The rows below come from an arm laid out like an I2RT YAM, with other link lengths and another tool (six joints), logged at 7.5 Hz.
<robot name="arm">
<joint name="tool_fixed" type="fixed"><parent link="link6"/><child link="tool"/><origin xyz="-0.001 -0.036 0.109" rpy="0.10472 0 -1.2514"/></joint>
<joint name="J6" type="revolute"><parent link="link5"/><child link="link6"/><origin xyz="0.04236 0 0.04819" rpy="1.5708 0 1.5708"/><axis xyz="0 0 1"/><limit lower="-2.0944" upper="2.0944"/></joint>
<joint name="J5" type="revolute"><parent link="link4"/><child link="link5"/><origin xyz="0.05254 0.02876 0.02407" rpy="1.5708 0 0"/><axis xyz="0 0 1"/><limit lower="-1.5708" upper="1.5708"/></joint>
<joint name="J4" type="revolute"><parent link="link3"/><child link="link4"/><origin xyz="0.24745 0.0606 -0.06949"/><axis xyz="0 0 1"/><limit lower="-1.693" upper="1.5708"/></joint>
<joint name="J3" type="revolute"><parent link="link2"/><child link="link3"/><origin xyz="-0.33 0 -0.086" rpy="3.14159 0 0"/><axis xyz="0 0 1"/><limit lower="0" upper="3.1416"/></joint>
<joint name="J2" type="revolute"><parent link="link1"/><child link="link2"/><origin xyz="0.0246 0.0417 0.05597" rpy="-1.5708 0 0"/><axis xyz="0 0 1"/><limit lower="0" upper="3.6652"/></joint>
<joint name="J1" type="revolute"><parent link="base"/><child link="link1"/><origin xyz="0 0 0.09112"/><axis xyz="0 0 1"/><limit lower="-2.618" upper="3.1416"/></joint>
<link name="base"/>
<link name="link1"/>
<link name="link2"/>
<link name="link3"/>
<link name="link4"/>
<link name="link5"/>
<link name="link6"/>
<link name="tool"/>
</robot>
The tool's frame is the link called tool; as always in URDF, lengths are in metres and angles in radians.
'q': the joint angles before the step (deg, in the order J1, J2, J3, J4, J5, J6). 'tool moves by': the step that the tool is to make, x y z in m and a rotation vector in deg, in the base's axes. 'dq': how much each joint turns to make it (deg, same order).
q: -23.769, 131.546, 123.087, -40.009, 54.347, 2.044
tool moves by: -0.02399, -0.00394, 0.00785, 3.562, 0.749, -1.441
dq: -1.552, -2.294, 0.003, -6.820, -2.338, 2.950
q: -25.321, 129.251, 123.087, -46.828, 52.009, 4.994
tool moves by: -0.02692, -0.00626, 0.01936, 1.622, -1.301, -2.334
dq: -1.858, -2.951, 0.000, -4.482, -1.356, 2.535
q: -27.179, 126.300, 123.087, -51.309, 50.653, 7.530
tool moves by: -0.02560, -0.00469, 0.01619, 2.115, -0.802, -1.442
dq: -1.968, -2.820, -0.001, -4.108, -2.142, 1.311
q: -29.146, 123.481, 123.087, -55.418, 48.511, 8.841
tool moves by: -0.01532, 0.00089, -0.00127, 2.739, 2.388, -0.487
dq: -0.919, -0.917, 0.003, -4.657, -1.246, 0.415
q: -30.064, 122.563, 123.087, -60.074, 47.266, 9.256
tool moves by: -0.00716, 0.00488, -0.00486, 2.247, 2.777, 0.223
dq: -0.044, -0.218, 0.002, -3.782, -0.613, 0.044
